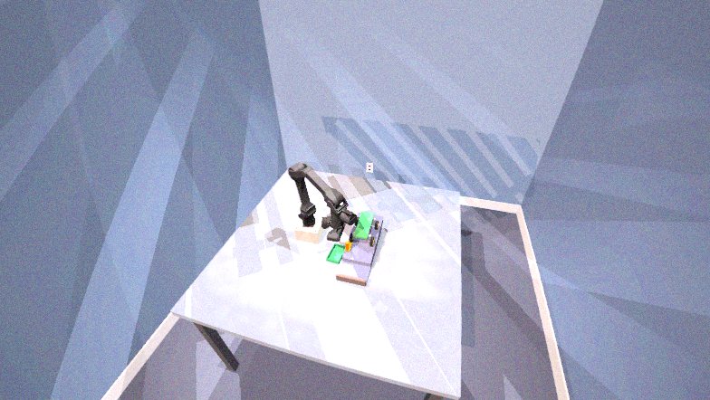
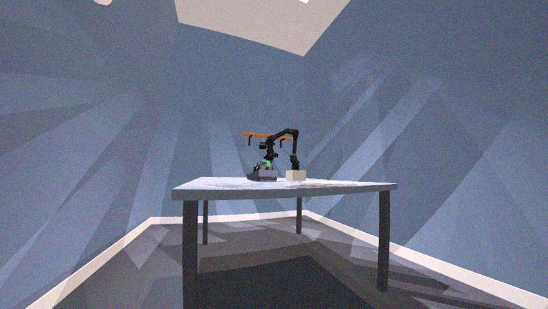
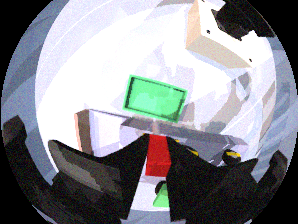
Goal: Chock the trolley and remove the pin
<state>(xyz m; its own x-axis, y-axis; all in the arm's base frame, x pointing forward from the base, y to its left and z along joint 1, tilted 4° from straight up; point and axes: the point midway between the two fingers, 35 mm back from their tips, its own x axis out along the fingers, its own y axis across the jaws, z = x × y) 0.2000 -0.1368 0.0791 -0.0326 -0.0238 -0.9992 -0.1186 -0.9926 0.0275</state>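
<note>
Right now my gripper tip is 50 mm short of the yellow chock, 50 mm above it and 10 mm to the right of it. The rest, counted from my gripper tip: green-topped trolley (120 mm ahead, 100 mm to the left, 20 mm below); then red-headed stop pin (right at my gripper tip); then grey ramp (120 mm ahead, 90 mm to the left, 90 mm below).
</note>
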